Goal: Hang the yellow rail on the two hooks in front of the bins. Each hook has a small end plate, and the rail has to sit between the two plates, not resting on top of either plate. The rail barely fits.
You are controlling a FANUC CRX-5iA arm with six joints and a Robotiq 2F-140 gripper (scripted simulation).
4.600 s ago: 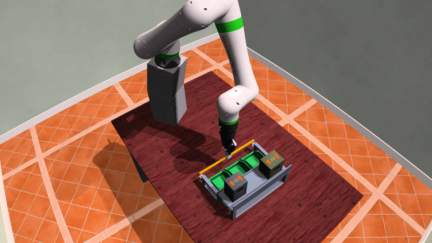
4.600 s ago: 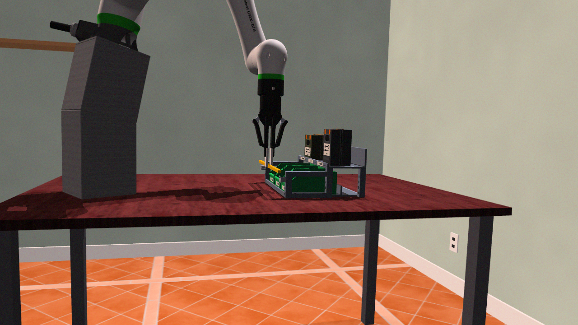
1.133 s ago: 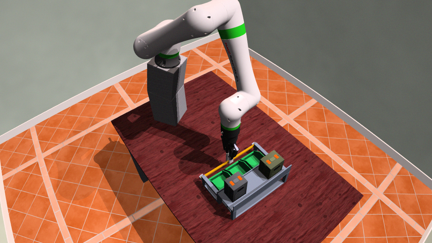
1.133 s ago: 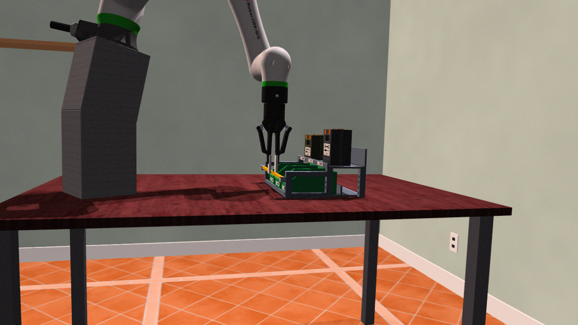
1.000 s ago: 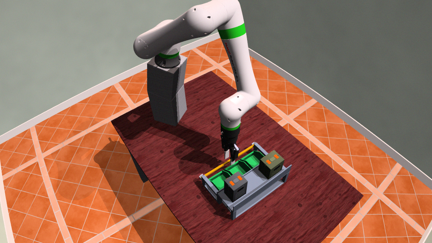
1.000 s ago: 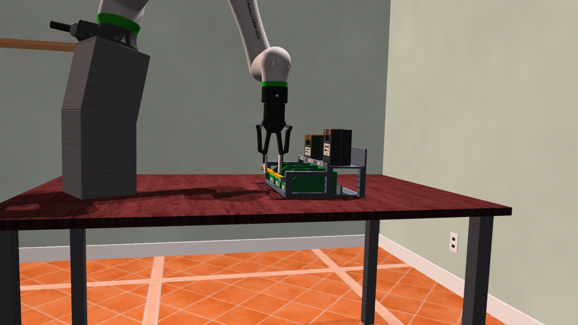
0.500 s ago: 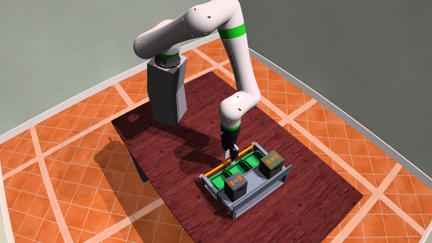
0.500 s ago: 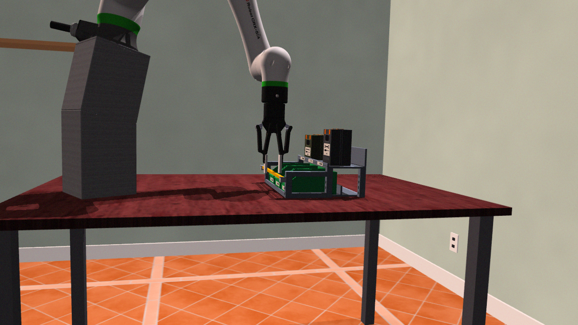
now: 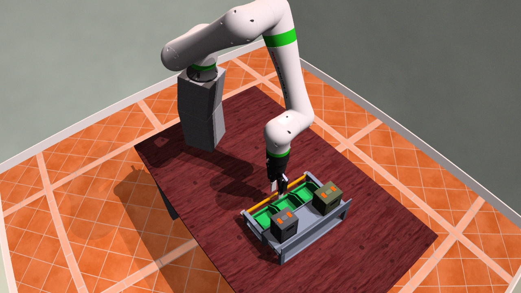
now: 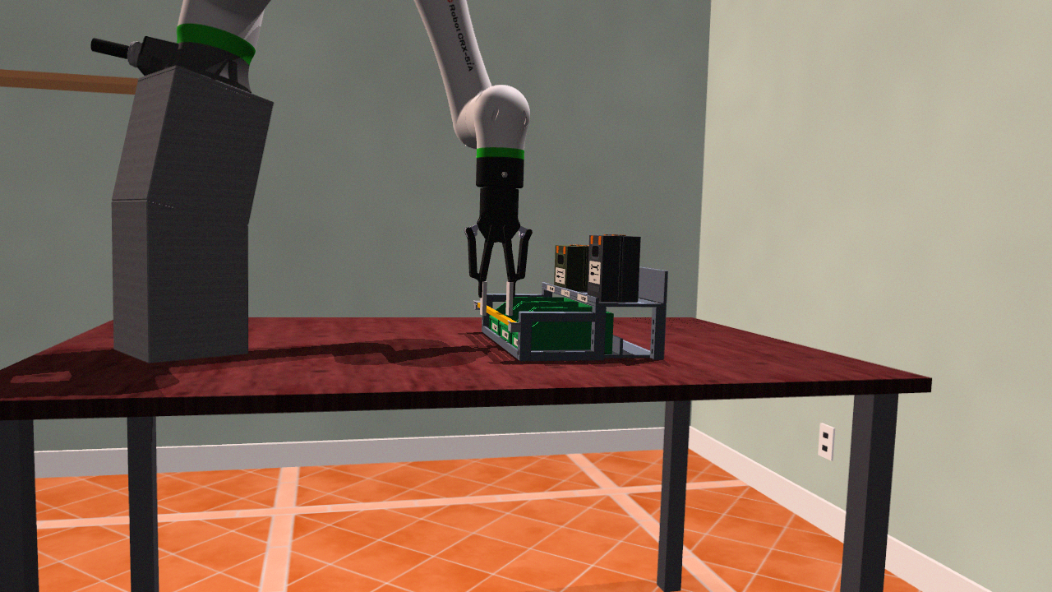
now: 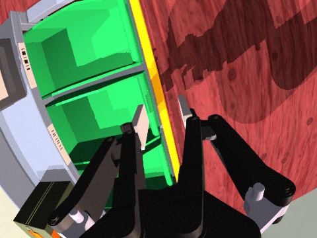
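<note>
Now: hand 30 mm above the yellow rail.
</note>
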